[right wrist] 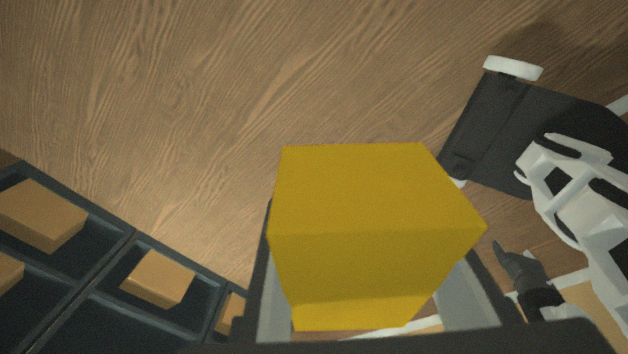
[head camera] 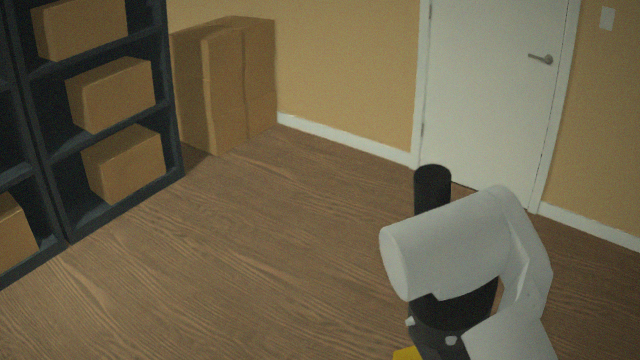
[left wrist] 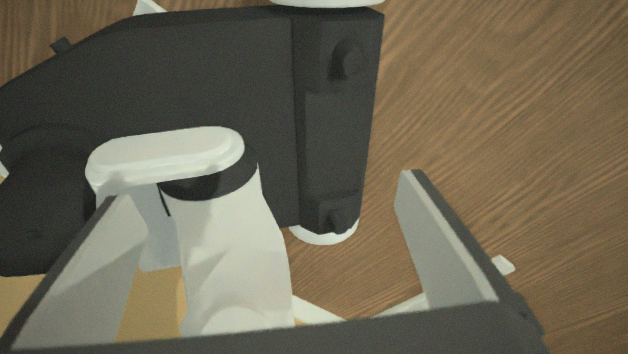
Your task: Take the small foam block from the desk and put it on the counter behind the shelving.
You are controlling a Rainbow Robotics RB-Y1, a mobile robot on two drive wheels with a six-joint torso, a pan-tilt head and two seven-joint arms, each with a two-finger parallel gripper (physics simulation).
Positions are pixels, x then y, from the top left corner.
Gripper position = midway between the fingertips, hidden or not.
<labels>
my left gripper: right wrist 509, 246; left wrist 269, 200; not seen in the head camera view (out of frame)
</labels>
